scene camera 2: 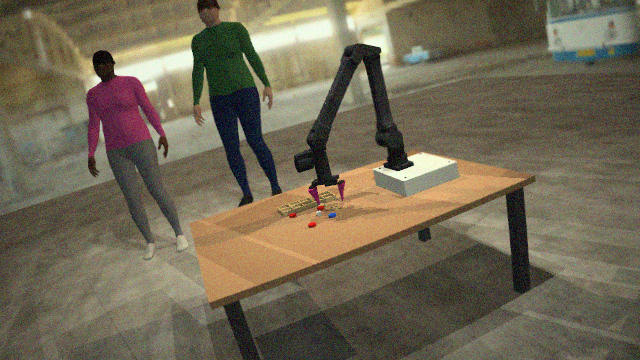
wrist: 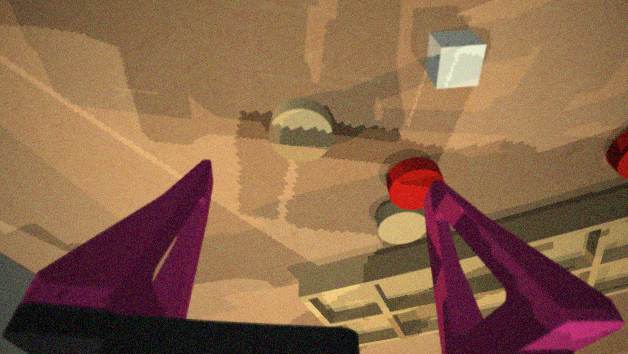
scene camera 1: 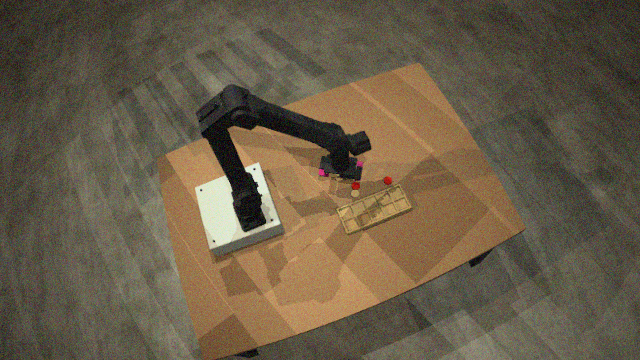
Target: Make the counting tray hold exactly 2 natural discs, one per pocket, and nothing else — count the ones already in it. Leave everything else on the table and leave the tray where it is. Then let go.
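The counting tray (scene camera 1: pixel 380 220) (scene camera 2: pixel 283 209) (wrist: pixel 340 290) is a pale wooden two-row grid; I make out no disc in its visible pockets. My gripper (scene camera 1: pixel 342 169) (scene camera 2: pixel 330 202) (wrist: pixel 324 180) is open and empty above the table, beside the tray. One natural disc (wrist: pixel 301 122) lies flat on the table; in the wrist view it shows beyond the gap between the fingertips. A second natural disc (scene camera 1: pixel 355 193) (wrist: pixel 401 227) lies between the tray and a red disc (scene camera 1: pixel 355 185) (scene camera 2: pixel 320 207) (wrist: pixel 415 185), close to that red disc. The right finger partly covers its edge in the wrist view.
Another red disc (scene camera 1: pixel 387 180) (scene camera 2: pixel 292 215) (wrist: pixel 620 152) lies near the tray's side. A third red disc (scene camera 2: pixel 312 224), a blue disc (scene camera 2: pixel 332 215) and a pale cube (scene camera 2: pixel 319 213) (wrist: pixel 457 60) are on the table. Two people stand behind the table.
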